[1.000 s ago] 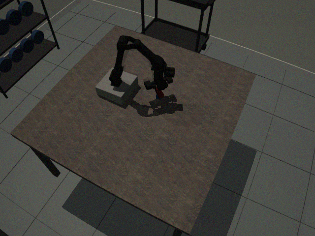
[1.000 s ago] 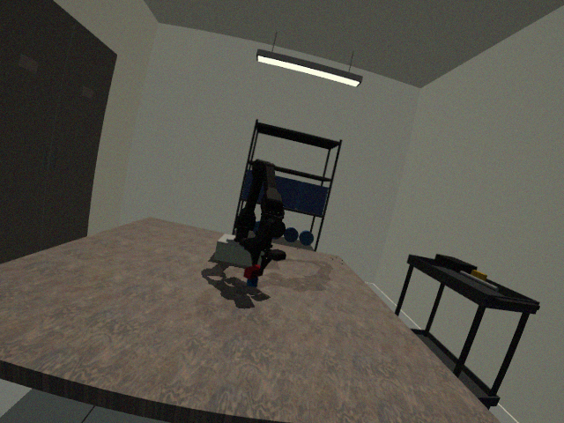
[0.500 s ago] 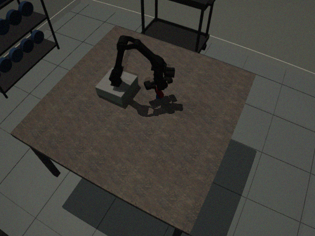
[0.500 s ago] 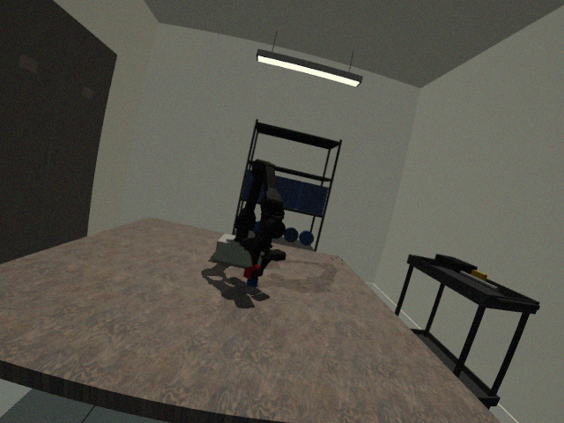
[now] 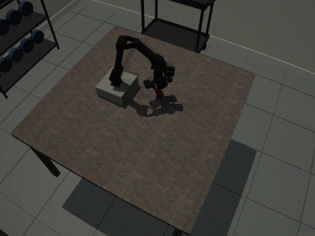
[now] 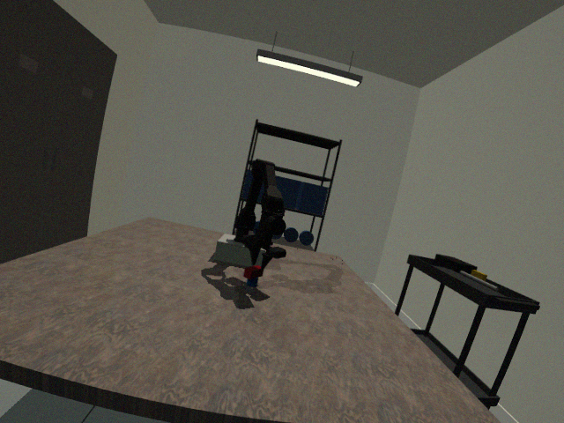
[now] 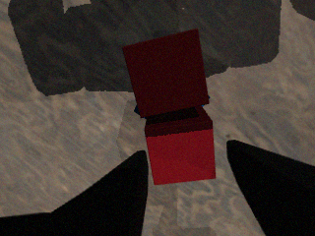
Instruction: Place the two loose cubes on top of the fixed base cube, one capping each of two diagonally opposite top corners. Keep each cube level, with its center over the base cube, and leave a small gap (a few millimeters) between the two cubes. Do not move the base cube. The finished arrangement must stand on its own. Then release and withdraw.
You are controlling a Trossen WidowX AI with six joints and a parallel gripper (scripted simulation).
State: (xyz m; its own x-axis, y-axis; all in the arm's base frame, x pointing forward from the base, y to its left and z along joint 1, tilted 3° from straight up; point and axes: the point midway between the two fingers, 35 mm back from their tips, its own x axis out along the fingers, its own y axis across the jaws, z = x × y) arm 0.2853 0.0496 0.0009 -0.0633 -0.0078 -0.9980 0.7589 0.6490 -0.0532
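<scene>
Now: gripper tip 20 mm short of the blue cube, 10 mm to the left of it and 50 mm above it.
</scene>
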